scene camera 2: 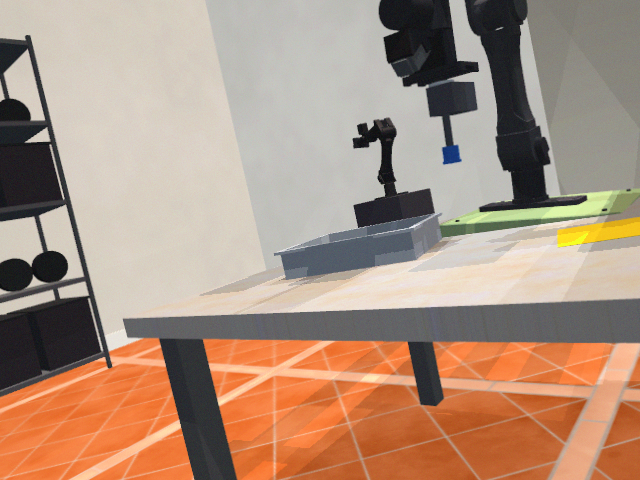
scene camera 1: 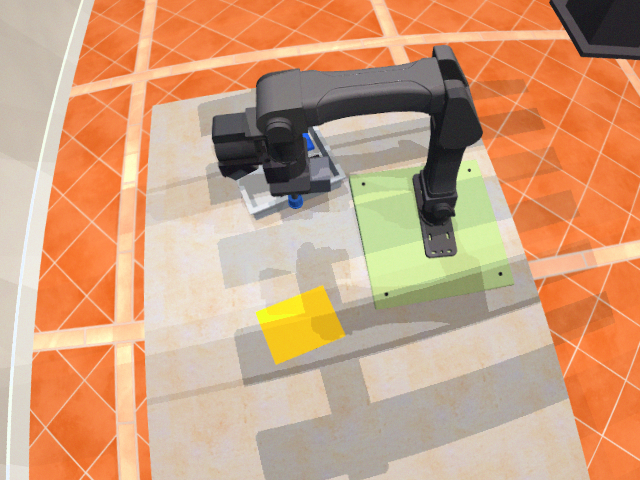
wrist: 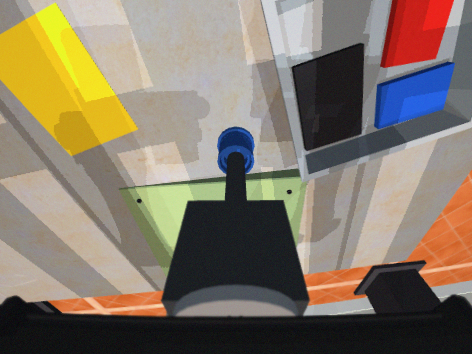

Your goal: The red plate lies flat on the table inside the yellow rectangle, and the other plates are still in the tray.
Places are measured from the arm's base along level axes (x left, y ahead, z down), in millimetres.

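Pixels of known places: hand, tool point: (scene camera 2: 452, 162) (scene camera 1: 295, 202) (wrist: 235, 144); arm's base, link origin: (scene camera 2: 531, 206) (scene camera 1: 433, 214).
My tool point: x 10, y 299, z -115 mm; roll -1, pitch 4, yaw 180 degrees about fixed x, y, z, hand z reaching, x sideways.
Note:
Ahead of a thing's pixels: the offset from my tool point to its top centre. "pt": to the spot under its first point.
My gripper, a blue suction cup (scene camera 1: 295, 201) (scene camera 2: 451, 154) (wrist: 235, 145), is open and bears nothing. It hangs high above the table, between the tray and the yellow rectangle in the wrist view. The grey tray {dy +37, dx -181, dz +83 mm} (scene camera 1: 268, 210) (scene camera 2: 341, 255) (wrist: 290, 100) stands on the table. In the wrist view the red plate {dy +88, dx -220, dz +121 mm} (wrist: 417, 35), a blue plate {dy -2, dx -255, dz +119 mm} (wrist: 417, 95) and a black plate {dy -10, dx -138, dz +121 mm} (wrist: 330, 97) are in it; the red plate is cut off by the view's top edge. The yellow rectangle {pt dy +34, dx +228, dz +132 mm} (scene camera 1: 289, 335) (scene camera 2: 599, 233) (wrist: 65, 85) lies on the table with no plate on it. The arm hides much of the tray in scene camera 1.
The arm's base stands on a green board (scene camera 1: 392, 232) (scene camera 2: 480, 222) (wrist: 165, 205) beside the tray. In scene camera 2, a smaller-looking arm on a dark block (scene camera 2: 395, 206) shows behind the table, and a shelf rack (scene camera 2: 77, 235) stands at the left.

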